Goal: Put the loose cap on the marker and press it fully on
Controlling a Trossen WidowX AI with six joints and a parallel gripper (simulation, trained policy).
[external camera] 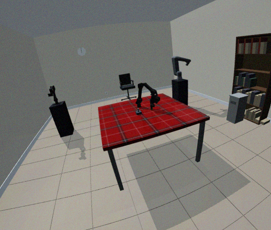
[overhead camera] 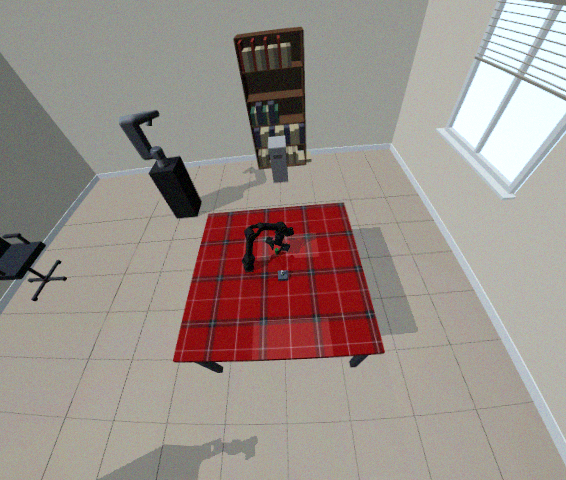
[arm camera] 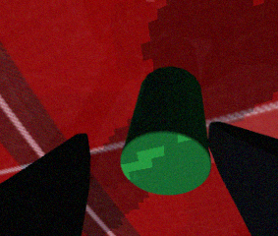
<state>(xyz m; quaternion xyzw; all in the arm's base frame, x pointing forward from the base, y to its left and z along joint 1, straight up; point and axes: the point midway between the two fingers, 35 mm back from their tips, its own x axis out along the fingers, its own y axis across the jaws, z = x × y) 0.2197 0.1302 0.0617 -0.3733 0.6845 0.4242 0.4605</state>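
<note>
Right now the green cap is 1 cm ahead of my gripper tip. The rest, counted from my gripper tip: grey holder block: 5 cm ahead, 22 cm to the right, 1 cm below.
</note>
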